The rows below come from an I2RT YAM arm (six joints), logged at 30 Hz.
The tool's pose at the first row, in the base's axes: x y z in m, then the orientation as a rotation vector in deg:
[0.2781 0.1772 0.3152 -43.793 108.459 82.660]
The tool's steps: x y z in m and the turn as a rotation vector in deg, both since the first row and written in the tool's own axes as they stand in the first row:
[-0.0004 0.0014 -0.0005 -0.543 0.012 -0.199]
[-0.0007 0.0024 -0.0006 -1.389 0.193 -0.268]
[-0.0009 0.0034 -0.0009 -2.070 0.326 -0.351]
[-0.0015 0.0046 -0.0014 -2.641 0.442 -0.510]
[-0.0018 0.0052 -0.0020 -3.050 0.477 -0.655]
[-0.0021 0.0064 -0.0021 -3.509 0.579 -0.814]
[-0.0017 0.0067 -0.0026 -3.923 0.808 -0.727]
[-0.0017 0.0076 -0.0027 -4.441 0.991 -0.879]
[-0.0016 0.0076 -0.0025 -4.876 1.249 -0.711]
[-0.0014 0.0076 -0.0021 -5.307 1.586 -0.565]
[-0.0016 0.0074 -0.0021 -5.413 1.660 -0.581]
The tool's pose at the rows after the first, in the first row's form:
[0.2772 0.1771 0.3165 -44.226 108.022 83.106]
[0.2766 0.1772 0.3173 -44.836 107.611 83.927]
[0.2760 0.1772 0.3181 -45.339 107.248 84.571]
[0.2754 0.1770 0.3194 -45.840 106.887 85.054]
[0.2750 0.1766 0.3201 -46.183 106.571 85.385]
[0.2743 0.1768 0.3211 -46.618 106.263 85.751]
[0.2737 0.1764 0.3211 -46.937 106.234 86.208]
[0.2730 0.1765 0.3216 -47.465 105.950 86.629]
[0.2730 0.1767 0.3215 -47.751 105.977 87.155]
[0.2729 0.1770 0.3213 -48.124 106.050 87.654]
[0.2732 0.1770 0.3213 -48.251 106.027 87.745]

